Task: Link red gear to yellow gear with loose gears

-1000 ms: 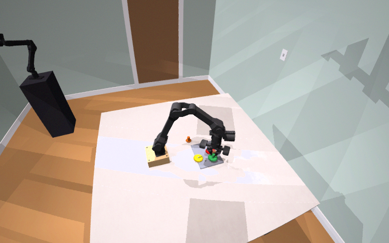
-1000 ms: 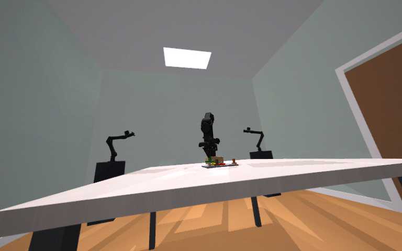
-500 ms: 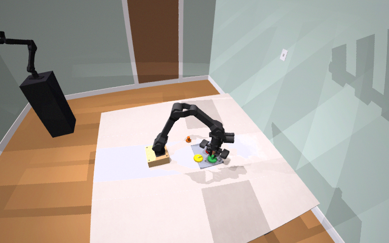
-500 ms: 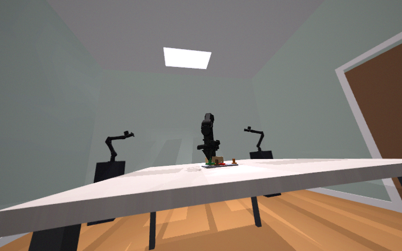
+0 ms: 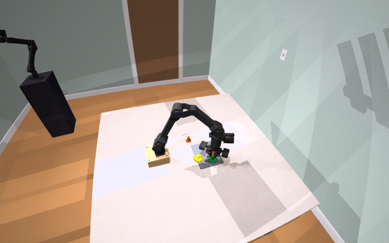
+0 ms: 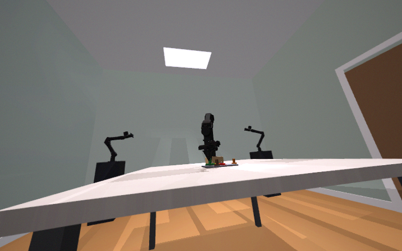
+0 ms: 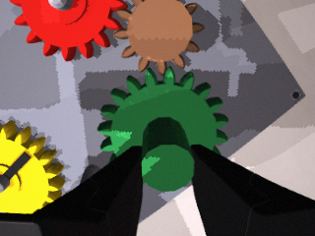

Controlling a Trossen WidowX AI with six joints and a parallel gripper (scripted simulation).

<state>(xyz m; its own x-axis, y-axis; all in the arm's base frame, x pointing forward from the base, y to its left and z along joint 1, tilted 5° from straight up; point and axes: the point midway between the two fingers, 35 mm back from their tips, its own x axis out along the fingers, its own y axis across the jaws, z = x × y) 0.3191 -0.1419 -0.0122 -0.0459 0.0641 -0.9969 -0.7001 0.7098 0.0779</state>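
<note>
Right now my gripper tip is 1 cm above the green gear. Also, from my gripper tip: red gear: 8 cm to the left, 3 cm below, 2 cm ahead; then brown gear: 4 cm to the left, 3 cm ahead, 2 cm below; then grey board: 6 cm to the left, 4 cm below, 1 cm behind.
</note>
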